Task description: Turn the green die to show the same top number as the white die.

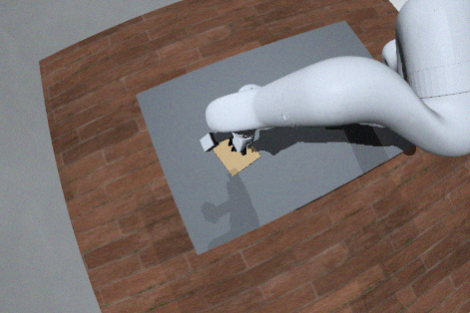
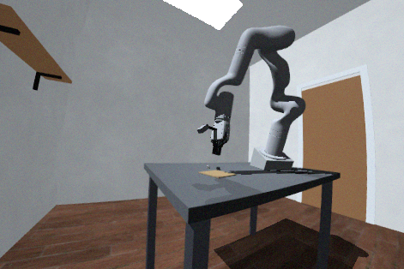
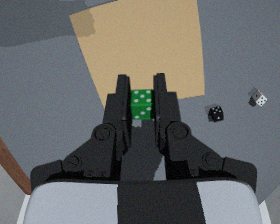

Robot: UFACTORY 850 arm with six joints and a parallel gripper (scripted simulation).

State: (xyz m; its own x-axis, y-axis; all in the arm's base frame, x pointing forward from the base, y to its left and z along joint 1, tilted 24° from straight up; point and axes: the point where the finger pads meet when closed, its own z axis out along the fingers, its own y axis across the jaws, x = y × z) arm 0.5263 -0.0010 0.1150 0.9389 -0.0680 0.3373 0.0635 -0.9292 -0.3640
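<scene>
Now: the green die 20 mm below my hand and 10 mm behind it. The rest, counted from my hand: black die (110 mm to the right, 110 mm below, 90 mm behind); then white die (180 mm to the right, 110 mm below, 60 mm behind); then mat (120 mm below, 10 mm behind).
</scene>
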